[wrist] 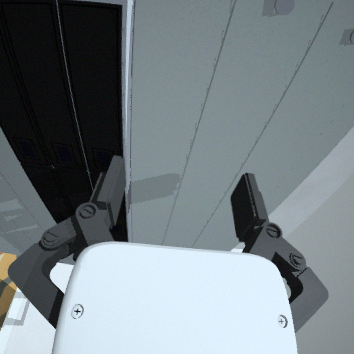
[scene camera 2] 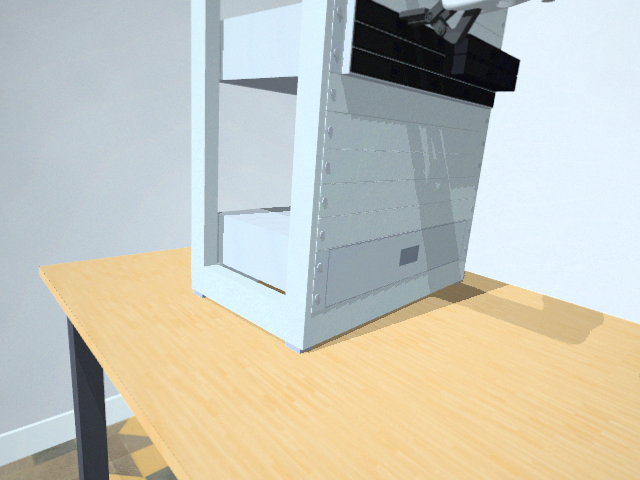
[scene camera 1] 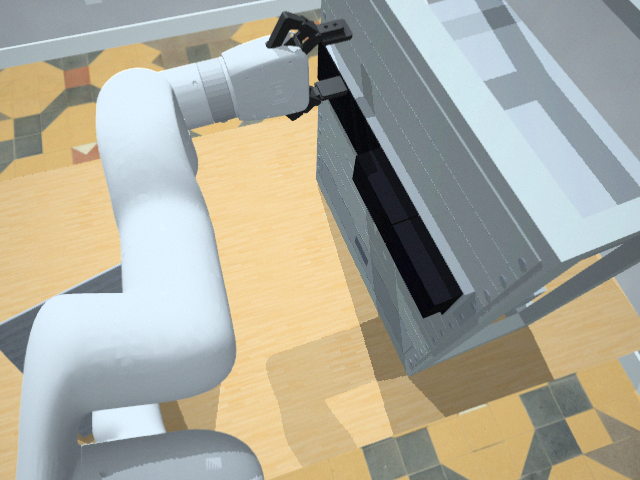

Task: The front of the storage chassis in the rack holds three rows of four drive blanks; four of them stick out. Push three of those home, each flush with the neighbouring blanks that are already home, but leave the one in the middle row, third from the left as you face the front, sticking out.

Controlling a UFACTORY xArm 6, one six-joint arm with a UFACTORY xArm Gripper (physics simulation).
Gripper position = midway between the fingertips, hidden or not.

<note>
In view: my gripper (scene camera 1: 346,58) and a grey rack (scene camera 1: 465,170).
The grey rack also shows in the wrist view (wrist: 191,102) and in scene camera 2 (scene camera 2: 368,231). My gripper shows as well in the wrist view (wrist: 181,177).
</note>
